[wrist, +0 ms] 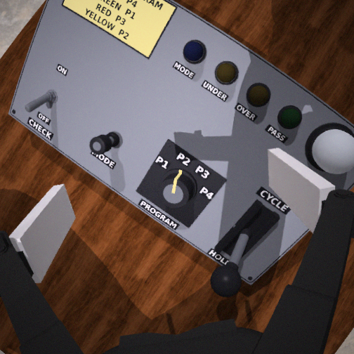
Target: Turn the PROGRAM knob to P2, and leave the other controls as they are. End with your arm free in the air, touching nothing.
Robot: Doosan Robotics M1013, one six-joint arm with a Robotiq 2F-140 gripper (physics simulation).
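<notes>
The PROGRAM knob is a round black knob with a grey top on a dark square plate, low in the middle of the wrist view. Its yellow pointer line points at the P2 label; P1 is to the left of that label, P3 and P4 to the right. My gripper is wide open, its pale pads far out on either side of the knob, with nothing between them. The pads appear apart from the knob and hang above the panel.
The CHECK toggle leans toward OFF. The MODE switch sticks up left of the knob. The black-balled CYCLE/HOLD lever leans toward HOLD, near the right finger. Lamps and a large white dome line the far side. A yellow card shows partly.
</notes>
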